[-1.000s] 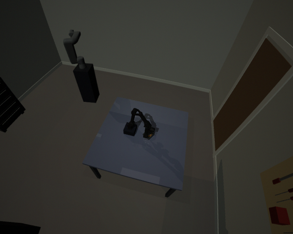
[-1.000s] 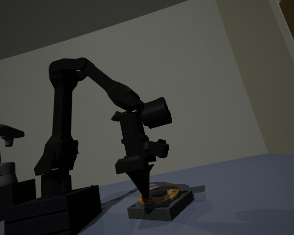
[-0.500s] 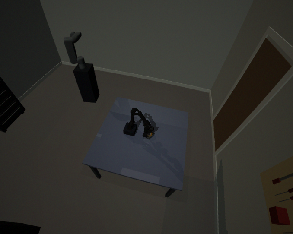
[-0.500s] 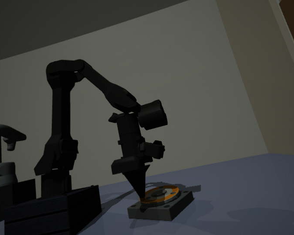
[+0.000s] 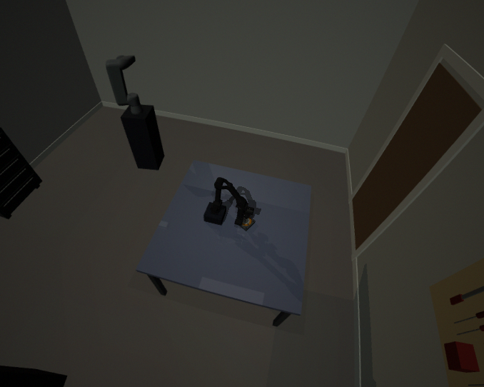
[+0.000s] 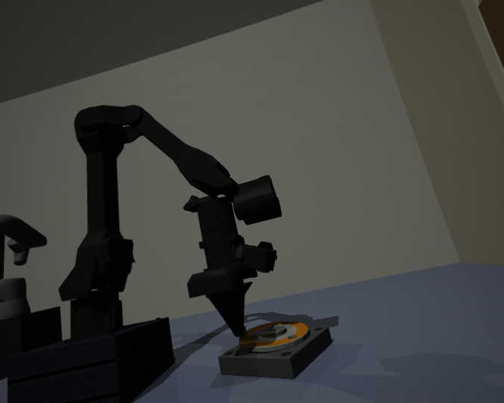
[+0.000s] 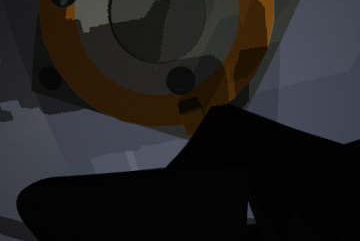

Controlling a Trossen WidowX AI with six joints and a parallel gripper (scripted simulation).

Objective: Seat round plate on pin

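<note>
The plate is 30 mm ahead of my gripper tip, 10 mm to the left of it and 10 mm below it. Round my gripper tip: square base (50 mm ahead, 20 mm below, 10 mm to the left).
</note>
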